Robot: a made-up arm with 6 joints.
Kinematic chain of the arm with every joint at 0, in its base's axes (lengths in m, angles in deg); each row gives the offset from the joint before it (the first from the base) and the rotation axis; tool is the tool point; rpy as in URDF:
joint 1: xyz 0 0 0.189 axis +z
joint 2: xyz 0 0 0 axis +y
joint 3: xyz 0.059 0 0.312 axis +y
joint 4: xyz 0.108 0 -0.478 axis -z
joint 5: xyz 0 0 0 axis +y
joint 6: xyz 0.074 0 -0.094 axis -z
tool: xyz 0 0 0 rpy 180 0 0
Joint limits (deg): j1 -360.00..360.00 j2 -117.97..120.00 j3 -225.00..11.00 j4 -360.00..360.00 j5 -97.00..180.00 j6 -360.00..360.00
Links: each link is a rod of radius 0.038 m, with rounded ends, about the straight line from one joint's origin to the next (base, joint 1, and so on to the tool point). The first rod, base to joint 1, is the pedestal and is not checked.
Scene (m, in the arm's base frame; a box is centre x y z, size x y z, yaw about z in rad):
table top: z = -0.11
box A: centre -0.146 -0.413 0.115 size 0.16 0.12 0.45 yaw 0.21
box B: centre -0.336 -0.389 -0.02 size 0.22 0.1 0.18 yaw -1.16
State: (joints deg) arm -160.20 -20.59 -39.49 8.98 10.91 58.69
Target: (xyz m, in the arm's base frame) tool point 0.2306 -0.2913 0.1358
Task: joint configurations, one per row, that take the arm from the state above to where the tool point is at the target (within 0.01 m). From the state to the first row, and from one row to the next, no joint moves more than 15 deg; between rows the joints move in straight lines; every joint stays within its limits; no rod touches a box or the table.
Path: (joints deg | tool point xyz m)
1: -145.65 -30.31 -34.66 0.40 3.79 59.60 | -0.4051 -0.2763 0.4033
2: -131.09 -40.03 -29.83 -8.19 -3.33 60.50 | -0.2817 -0.3402 0.4456
3: -116.54 -49.75 -25.00 -16.77 -10.45 61.41 | -0.1504 -0.3591 0.4763
4: -101.99 -59.46 -20.17 -25.35 -17.57 62.32 | -0.0278 -0.3347 0.4944
5: -87.43 -69.18 -15.34 -33.94 -24.69 63.22 | 0.0719 -0.2752 0.4996
6: -72.88 -78.90 -10.51 -42.52 -31.81 64.13 | 0.1392 -0.1936 0.4925
7: -67.98 -67.61 -9.14 -34.33 -22.27 62.77 | 0.1673 -0.2571 0.4281
8: -63.08 -56.32 -7.77 -26.14 -12.73 61.41 | 0.1970 -0.2975 0.3415
9: -58.18 -45.03 -6.39 -17.95 -3.19 60.05 | 0.2206 -0.3092 0.2405
10: -53.28 -33.74 -5.02 -9.76 6.35 58.69 | 0.2306 -0.2913 0.1358

